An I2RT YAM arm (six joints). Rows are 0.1 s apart.
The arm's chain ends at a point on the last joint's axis. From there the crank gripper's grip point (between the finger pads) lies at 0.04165 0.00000 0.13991 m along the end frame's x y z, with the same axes.
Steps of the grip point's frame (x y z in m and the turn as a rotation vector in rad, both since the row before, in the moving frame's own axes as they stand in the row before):
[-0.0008 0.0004 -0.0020 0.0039 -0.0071 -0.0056]
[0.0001 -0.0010 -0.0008 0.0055 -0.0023 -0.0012]
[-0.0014 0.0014 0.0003 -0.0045 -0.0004 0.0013]
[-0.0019 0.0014 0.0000 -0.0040 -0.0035 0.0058]
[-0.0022 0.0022 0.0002 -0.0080 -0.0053 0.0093]
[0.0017 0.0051 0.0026 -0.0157 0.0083 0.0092]
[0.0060 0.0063 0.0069 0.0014 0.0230 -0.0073]
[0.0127 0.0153 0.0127 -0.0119 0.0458 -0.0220]
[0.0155 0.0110 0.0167 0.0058 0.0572 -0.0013]
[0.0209 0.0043 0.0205 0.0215 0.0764 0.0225]
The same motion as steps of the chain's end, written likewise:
[0.0002 0.0012 -0.0023 0.0039 -0.0071 -0.0056]
[0.0004 -0.0002 -0.0009 0.0055 -0.0023 -0.0012]
[-0.0013 0.0007 0.0003 -0.0045 -0.0004 0.0013]
[-0.0014 0.0006 -0.0001 -0.0040 -0.0035 0.0058]
[-0.0015 0.0007 0.0000 -0.0080 -0.0053 0.0093]
[0.0006 0.0025 0.0030 -0.0157 0.0083 0.0092]
[0.0028 0.0068 0.0079 0.0014 0.0230 -0.0073]
[0.0063 0.0146 0.0148 -0.0119 0.0458 -0.0220]
[0.0076 0.0119 0.0193 0.0058 0.0572 -0.0013]
[0.0103 0.0062 0.0241 0.0215 0.0764 0.0225]

